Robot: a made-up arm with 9 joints. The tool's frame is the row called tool.
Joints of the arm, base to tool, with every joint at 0 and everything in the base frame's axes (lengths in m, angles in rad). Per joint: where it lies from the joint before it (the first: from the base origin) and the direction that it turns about. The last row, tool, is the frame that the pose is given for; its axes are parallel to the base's.
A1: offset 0 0 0.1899 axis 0 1 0
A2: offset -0.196 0.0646 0.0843 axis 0 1 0
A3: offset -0.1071 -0.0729 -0.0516 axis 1 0 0
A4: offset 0.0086 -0.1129 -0.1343 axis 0 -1 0
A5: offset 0.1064 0.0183 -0.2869 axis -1 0 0
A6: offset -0.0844 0.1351 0.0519 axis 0 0 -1
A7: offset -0.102 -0.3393 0.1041 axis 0 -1 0
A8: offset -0.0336 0.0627 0.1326 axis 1 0 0
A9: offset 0.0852 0.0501 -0.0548 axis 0 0 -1
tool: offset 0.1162 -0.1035 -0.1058
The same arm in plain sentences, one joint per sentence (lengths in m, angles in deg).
The arm has nine revolute joints in a row. What follows holds with every joint at zero, and every direction is one of the base frame's. Joint 1 sits 0.1899 m along +z from the base frame's origin and turns about +y. Joint 2 sits 0.196 m along -x and 0.0646 m along +y and 0.0843 m along +z from joint 1 and turns about +y. Joint 3 sits 0.1071 m along -x and 0.0729 m along -y and 0.0516 m along -z from joint 2 and turns about +x. Joint 4 sits 0.0086 m along +x and 0.1129 m along -y and 0.1343 m along -z from joint 3 and turns about -y. Joint 5 sits 0.1064 m along +x and 0.0183 m along +y and 0.2869 m along -z from joint 4 and turns about -x. Joint 6 sits 0.0844 m along -x and 0.1351 m along +y and 0.0519 m along +z from joint 5 and turns about -z. Joint 7 sits 0.102 m along -x and 0.3393 m along -y and 0.1041 m along +z from joint 6 and turns about -y. Joint 8 sits 0.0336 m along -x and 0.0627 m along +y and 0.1326 m along +z from joint 7 and turns about +x. Joint 9 sits 0.0852 m along +x and 0.0501 m along +y and 0.0548 m along -z from joint 8 and turns about -z. The tool frame, which is the frame that the pose is given for, sits 0.1162 m along +x and 0.1035 m along -y and 0.1058 m along -z from joint 9; its axes are parallel to the base frame's.
